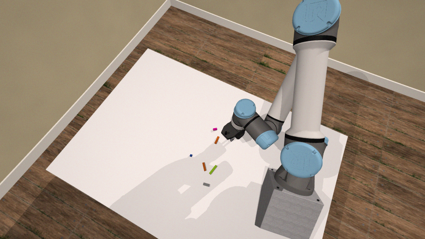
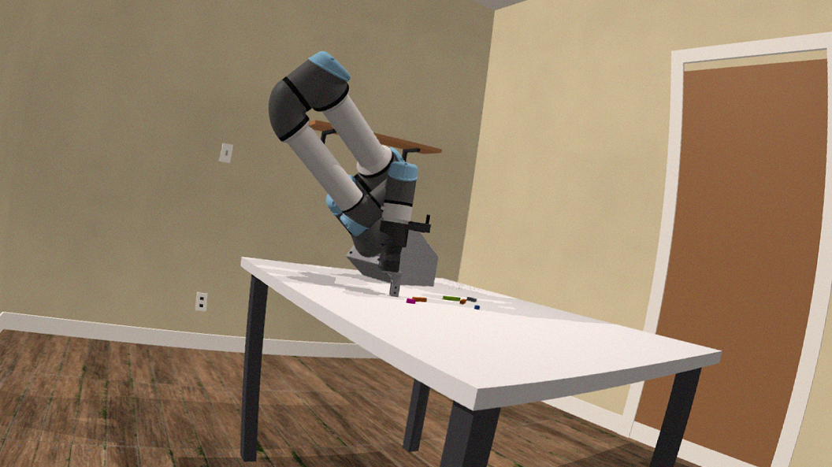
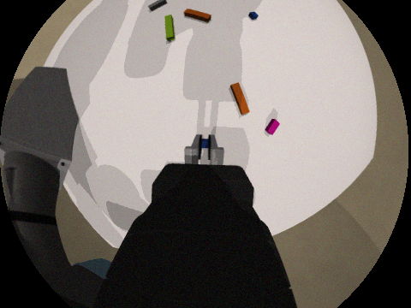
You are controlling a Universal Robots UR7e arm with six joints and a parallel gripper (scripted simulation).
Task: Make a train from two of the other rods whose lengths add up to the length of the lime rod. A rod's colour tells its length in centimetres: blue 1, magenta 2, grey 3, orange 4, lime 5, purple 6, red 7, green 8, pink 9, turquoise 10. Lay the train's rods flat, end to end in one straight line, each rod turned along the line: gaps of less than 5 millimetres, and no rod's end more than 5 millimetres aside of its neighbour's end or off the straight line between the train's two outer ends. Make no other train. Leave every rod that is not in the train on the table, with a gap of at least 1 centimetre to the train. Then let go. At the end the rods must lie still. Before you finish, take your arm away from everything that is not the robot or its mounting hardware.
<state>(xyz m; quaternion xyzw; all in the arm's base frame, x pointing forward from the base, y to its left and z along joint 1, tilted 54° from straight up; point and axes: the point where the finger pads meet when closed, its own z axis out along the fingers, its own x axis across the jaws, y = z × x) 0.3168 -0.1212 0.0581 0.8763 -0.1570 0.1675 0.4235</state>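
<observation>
Right now the magenta rod is 100 mm ahead of my hand, 10 mm to the right of it and 10 mm below it. From my hand the other things lie so: lime rod 20 mm ahead, 180 mm to the left, 10 mm below; then grey rod 30 mm ahead, 260 mm to the left, 10 mm below.
</observation>
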